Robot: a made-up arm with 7 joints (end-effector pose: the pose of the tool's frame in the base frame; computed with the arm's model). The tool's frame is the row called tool.
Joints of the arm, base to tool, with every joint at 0 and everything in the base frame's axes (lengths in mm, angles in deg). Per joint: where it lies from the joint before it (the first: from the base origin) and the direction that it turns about. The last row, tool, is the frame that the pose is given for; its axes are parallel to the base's.
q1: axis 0 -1 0 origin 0.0 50.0 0.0
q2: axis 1 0 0 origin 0.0 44.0 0.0
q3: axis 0 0 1 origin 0.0 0.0 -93.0
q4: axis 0 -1 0 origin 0.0 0.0 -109.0
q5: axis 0 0 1 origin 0.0 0.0 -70.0
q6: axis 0 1 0 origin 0.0 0.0 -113.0
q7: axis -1 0 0 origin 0.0 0.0 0.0
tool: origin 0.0 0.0 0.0
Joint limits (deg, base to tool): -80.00..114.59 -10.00..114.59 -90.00..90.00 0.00..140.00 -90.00..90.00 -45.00..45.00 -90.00..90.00
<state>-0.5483 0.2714 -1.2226 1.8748 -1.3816 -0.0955 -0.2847</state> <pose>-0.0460 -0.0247 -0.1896 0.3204 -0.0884 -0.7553 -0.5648</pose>
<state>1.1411 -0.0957 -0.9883 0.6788 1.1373 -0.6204 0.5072</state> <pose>0.3297 -0.0344 -0.0816 0.3656 -0.4504 -0.7856 -0.2151</pose>
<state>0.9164 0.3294 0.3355 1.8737 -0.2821 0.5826 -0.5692</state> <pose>0.1963 0.1961 0.0573 0.3030 0.4252 -0.7637 0.3797</pose>
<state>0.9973 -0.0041 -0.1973 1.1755 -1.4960 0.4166 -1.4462</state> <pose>0.3186 0.0598 -0.0086 0.1342 -0.7597 0.6062 -0.1933</pose>
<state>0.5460 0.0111 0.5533 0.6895 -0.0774 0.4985 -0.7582</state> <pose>0.2625 0.1590 -0.2413 0.8472 0.3218 -0.2288 0.3555</pose>
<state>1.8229 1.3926 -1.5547 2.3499 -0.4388 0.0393 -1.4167</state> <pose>0.1362 0.1432 0.0372 0.3044 -0.3430 0.8845 0.0863</pose>
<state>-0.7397 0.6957 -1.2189 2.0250 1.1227 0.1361 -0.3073</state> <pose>-0.0878 0.0535 -0.1803 0.8972 -0.4374 0.0552 0.0262</pose>
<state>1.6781 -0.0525 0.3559 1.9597 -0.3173 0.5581 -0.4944</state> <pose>0.1177 0.1460 0.1723 0.0391 0.0979 -0.8735 0.4753</pose>
